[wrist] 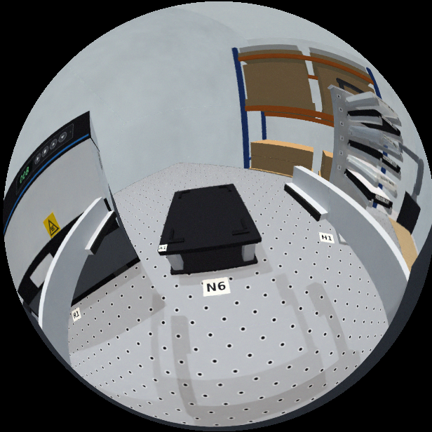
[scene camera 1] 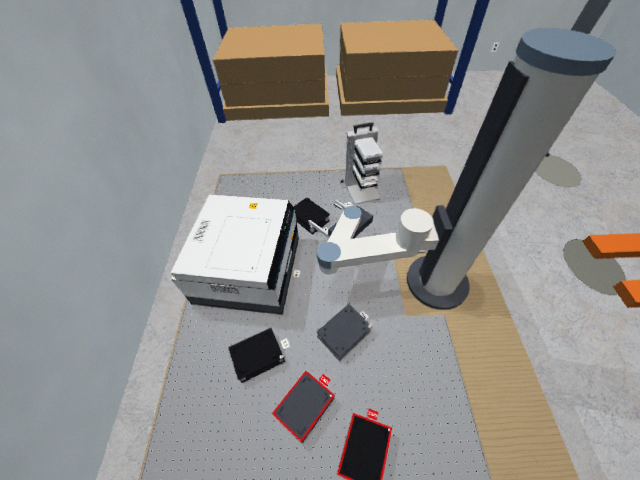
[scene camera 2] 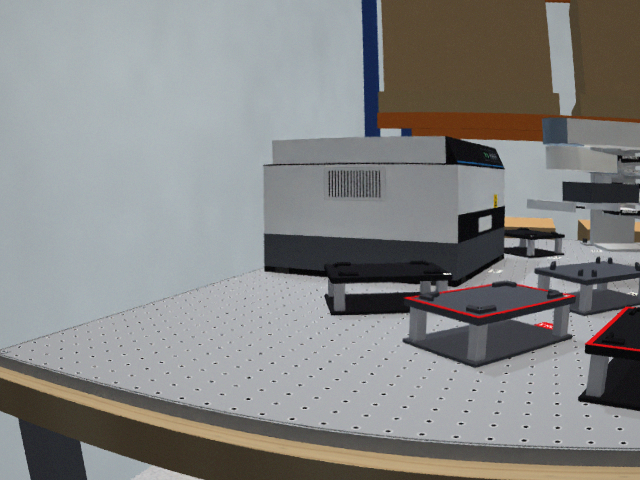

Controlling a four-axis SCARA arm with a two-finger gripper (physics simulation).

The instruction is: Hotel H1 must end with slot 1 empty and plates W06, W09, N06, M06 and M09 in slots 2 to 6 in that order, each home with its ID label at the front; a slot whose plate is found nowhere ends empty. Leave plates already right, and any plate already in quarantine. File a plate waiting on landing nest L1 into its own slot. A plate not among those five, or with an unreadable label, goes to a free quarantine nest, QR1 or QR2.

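Places are measured from the arm's base along level axes (x ahead, y left, z up), in centimetres.
Pixels of known places: gripper, between the fingertips: (scene camera 1: 322, 211); arm's base, origin of its link: (scene camera 1: 436, 282).
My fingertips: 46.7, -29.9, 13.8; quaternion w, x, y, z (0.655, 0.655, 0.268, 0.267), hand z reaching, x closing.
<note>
Ahead of a thing's pixels: the offset from my fingertips to its top centre, as dx, dy, dz.
My gripper (scene camera 1: 323, 212) (wrist: 193, 187) is open and empty, its fingers apart over the black nest labelled N6 @[+6.4, -7.1, -7.1] (scene camera 1: 311, 214) (wrist: 212, 217), which carries no plate. Hotel H1 (scene camera 1: 350, 160) (wrist: 340, 150) stands to the right of N6, with several pale plates @[-21.6, -23.6, +16.2] (scene camera 1: 369, 148) (wrist: 367, 102) stacked in it; their ID labels cannot be read from here. A black nest @[+25.3, +58.2, -7.1] (scene camera 1: 256, 354) (scene camera 2: 382, 271), whose small label looks like L1, is empty. Two red-edged quarantine nests, one grey @[+8.4, +74.8, -6.9] (scene camera 1: 303, 405) (scene camera 2: 491, 303) and one black @[-9.6, +87.5, -7.1] (scene camera 1: 364, 449) (scene camera 2: 620, 335), are empty; which is QR1 or QR2 cannot be told.
A white instrument @[+33.1, +20.7, +12.2] (scene camera 1: 237, 242) (scene camera 2: 361, 206) stands left of N6, close to the left finger in the wrist view. An empty grey nest @[-6.1, +50.9, -6.5] (scene camera 1: 343, 331) (scene camera 2: 589, 272) stands nearer the front. The arm's column (scene camera 1: 480, 170) rises at the right. Boxes (scene camera 1: 271, 62) stand behind the table.
</note>
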